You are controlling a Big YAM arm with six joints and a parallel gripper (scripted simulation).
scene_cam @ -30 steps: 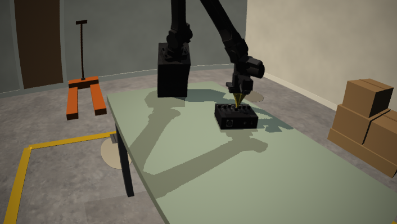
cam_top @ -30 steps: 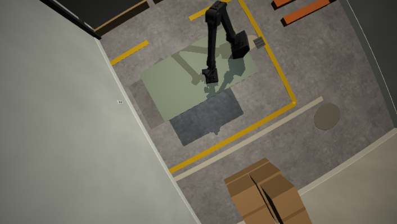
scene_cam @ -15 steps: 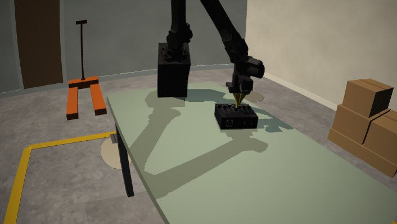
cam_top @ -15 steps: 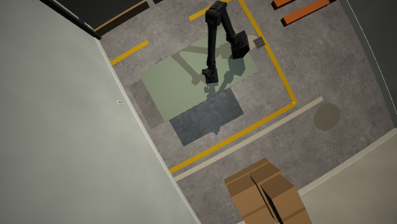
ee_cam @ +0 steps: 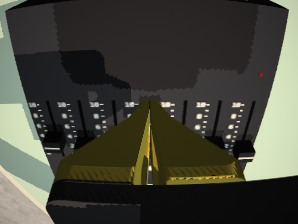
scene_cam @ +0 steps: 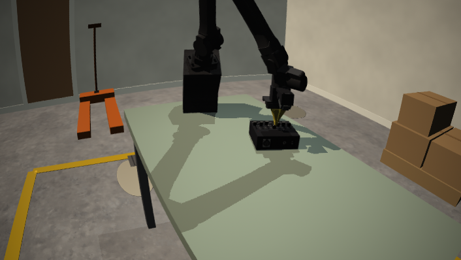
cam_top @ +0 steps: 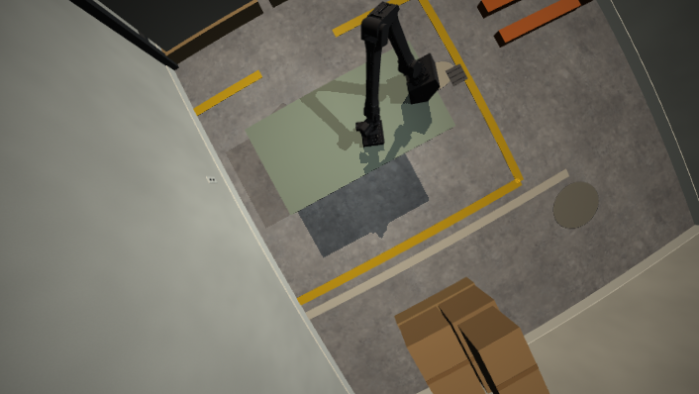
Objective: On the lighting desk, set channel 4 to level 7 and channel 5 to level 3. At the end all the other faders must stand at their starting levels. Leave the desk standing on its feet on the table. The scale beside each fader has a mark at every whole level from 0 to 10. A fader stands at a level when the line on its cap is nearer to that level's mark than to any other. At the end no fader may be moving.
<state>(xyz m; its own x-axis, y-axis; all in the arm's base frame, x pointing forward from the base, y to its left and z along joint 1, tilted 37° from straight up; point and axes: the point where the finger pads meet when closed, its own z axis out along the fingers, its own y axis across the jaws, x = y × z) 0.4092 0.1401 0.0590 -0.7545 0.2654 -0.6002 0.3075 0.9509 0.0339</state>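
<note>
Now: hand 1 cm past the channel 4 fader cap, 1 cm to the right of it and 2 cm above it. Round my hand: master fader cap 7 cm behind, 5 cm to the right, 2 cm below; channel 6 fader cap 5 cm behind, 3 cm to the right, 2 cm below; channel 5 fader cap 5 cm behind, 2 cm below.
</note>
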